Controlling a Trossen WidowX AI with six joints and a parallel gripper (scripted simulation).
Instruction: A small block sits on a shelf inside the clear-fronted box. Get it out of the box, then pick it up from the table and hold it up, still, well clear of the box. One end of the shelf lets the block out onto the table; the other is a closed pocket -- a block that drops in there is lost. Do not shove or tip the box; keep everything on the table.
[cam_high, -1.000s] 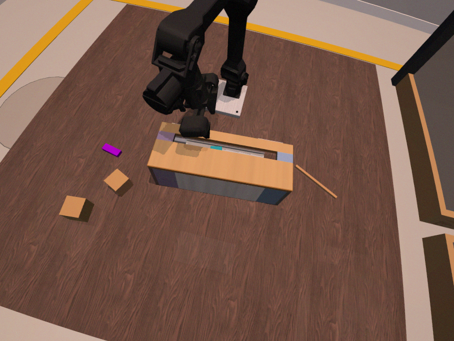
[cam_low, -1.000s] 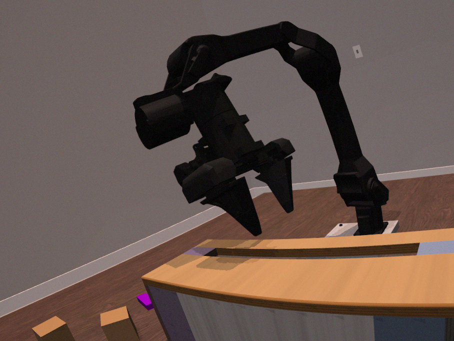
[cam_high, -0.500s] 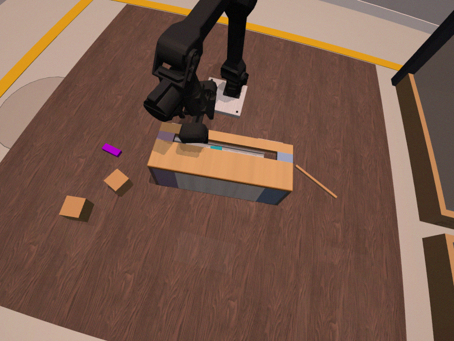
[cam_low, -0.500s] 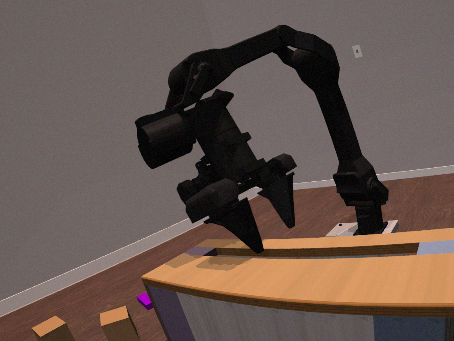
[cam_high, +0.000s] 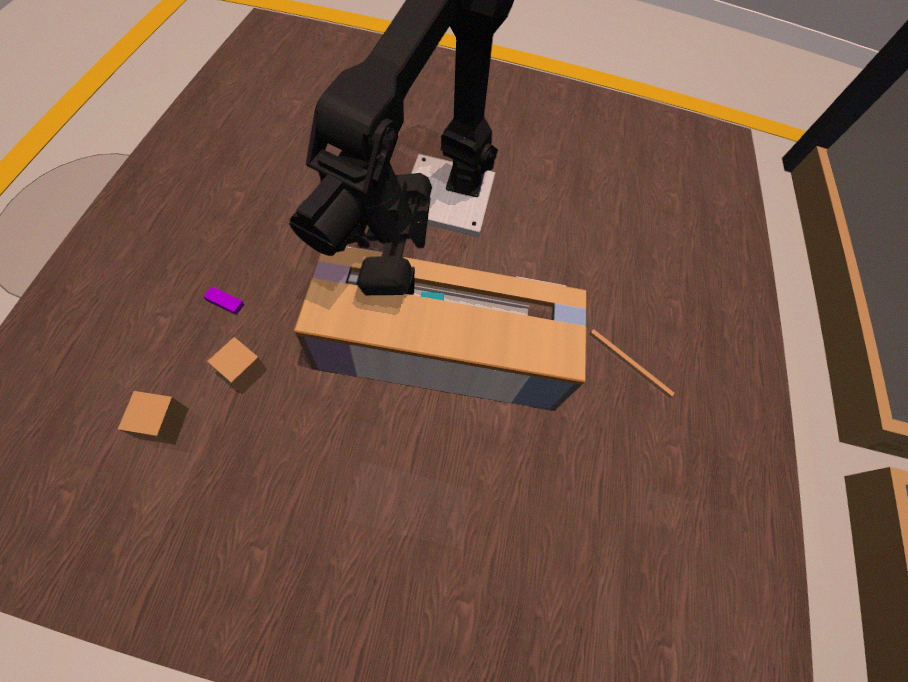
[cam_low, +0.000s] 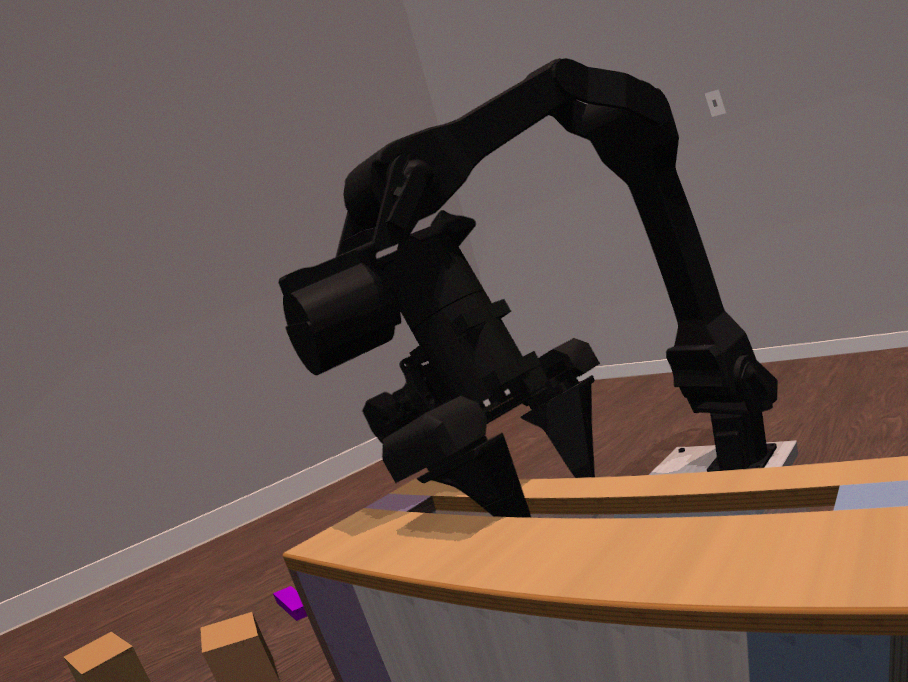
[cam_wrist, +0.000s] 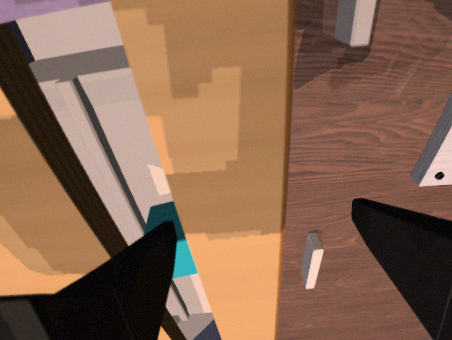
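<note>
Right now my gripper tip is 40 mm short of the small teal block, 40 mm to the right of it and 20 mm above it. The rest, counted from my gripper tip: thin wooden stick 10 mm ahead, 380 mm to the left, 100 mm below; then box 30 mm ahead, 60 mm to the left, 40 mm below.
</note>
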